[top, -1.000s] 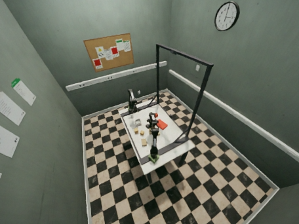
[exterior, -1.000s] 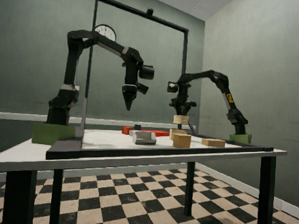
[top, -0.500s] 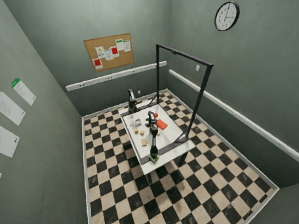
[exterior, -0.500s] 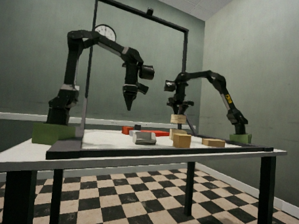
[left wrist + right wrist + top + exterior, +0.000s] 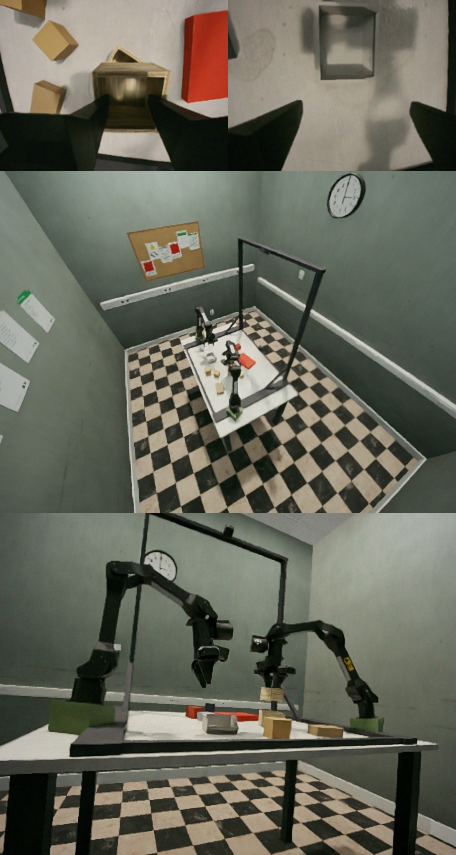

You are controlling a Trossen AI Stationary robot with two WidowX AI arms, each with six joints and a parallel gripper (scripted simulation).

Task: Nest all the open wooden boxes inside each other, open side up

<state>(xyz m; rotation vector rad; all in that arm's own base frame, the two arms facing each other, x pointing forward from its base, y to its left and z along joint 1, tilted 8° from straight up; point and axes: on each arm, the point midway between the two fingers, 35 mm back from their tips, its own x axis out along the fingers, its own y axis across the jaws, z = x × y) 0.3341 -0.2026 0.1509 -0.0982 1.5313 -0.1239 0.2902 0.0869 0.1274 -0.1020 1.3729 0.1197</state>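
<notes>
The grey open box is 15 cm below my right hand, 5 cm to the left of it and 2 cm ahead of it. The rest, counted from my right hand: flat red block (30 cm behind, 25 cm to the left, 16 cm below); grey block (20 cm behind, 15 cm below, 7 cm to the left); flat brown box (44 cm to the left, 16 cm below, 6 cm ahead).
</notes>
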